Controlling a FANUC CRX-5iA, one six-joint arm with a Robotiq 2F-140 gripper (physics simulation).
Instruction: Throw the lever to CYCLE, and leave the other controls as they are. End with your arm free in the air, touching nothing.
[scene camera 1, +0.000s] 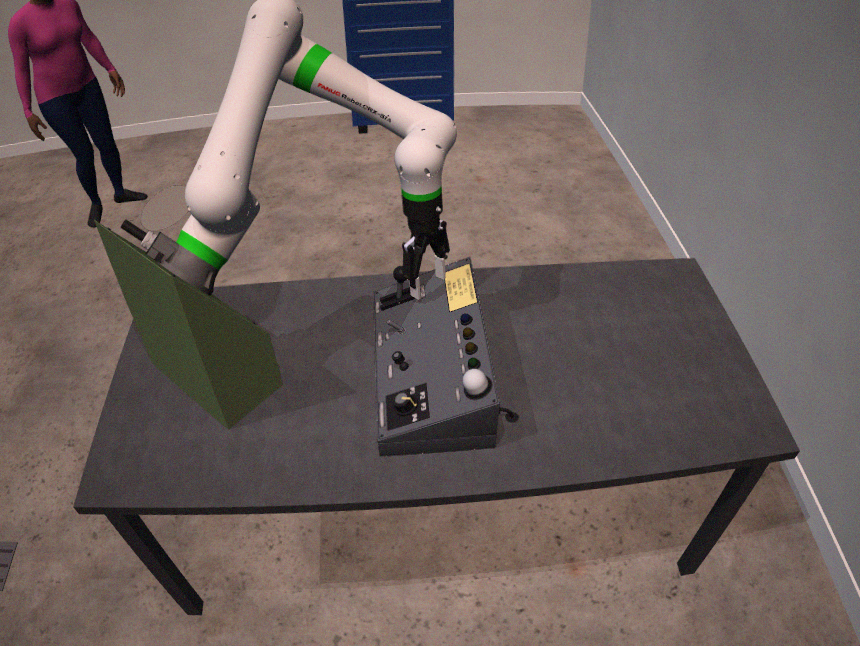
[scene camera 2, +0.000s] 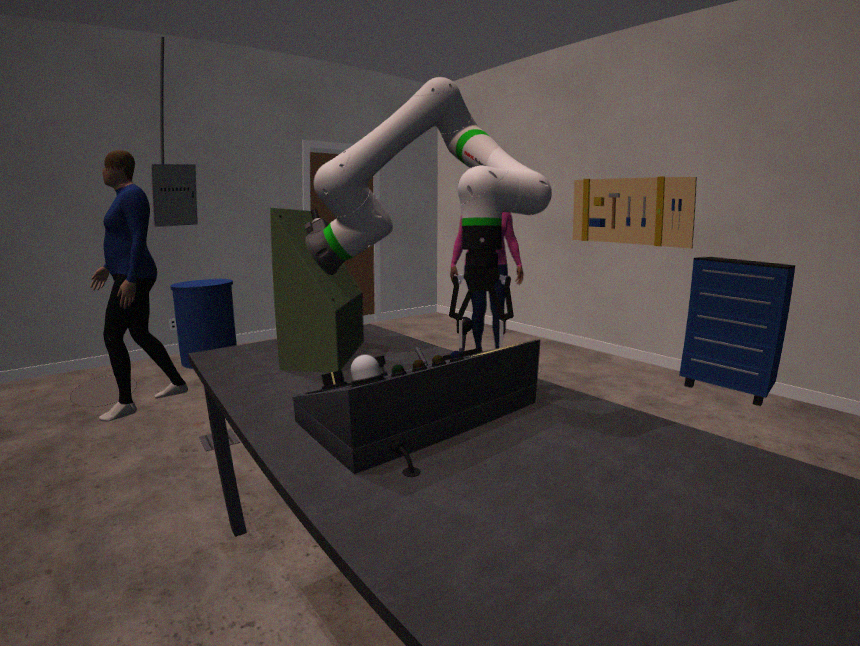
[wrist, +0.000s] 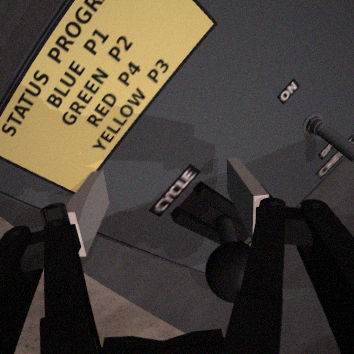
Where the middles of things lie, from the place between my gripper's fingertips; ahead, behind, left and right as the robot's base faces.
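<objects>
There is the sloped control panel (scene camera 2: 379, 417), and I find my hand 3 cm above it, 5 cm short of it and 17 cm to the left of it.
</objects>
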